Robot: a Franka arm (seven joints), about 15 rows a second.
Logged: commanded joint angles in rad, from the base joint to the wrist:
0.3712 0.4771 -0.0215 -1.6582 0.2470 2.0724 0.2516
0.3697 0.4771 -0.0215 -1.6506 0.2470 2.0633 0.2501
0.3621 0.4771 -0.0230 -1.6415 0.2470 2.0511 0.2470
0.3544 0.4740 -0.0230 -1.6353 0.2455 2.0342 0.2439
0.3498 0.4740 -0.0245 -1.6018 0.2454 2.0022 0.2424
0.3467 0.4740 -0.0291 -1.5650 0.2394 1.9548 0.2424
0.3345 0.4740 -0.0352 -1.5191 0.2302 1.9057 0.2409
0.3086 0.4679 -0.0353 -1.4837 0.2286 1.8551 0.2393
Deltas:
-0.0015 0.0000 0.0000 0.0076 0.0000 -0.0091 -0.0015
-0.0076 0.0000 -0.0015 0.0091 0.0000 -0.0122 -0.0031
-0.0077 -0.0031 0.0000 0.0062 -0.0015 -0.0169 -0.0031
-0.0046 0.0000 -0.0015 0.0335 -0.0001 -0.0320 -0.0015
-0.0031 0.0000 -0.0046 0.0368 -0.0060 -0.0474 0.0000
-0.0122 0.0000 -0.0061 0.0459 -0.0092 -0.0491 -0.0015
-0.0259 -0.0061 -0.0001 0.0354 -0.0016 -0.0506 -0.0016

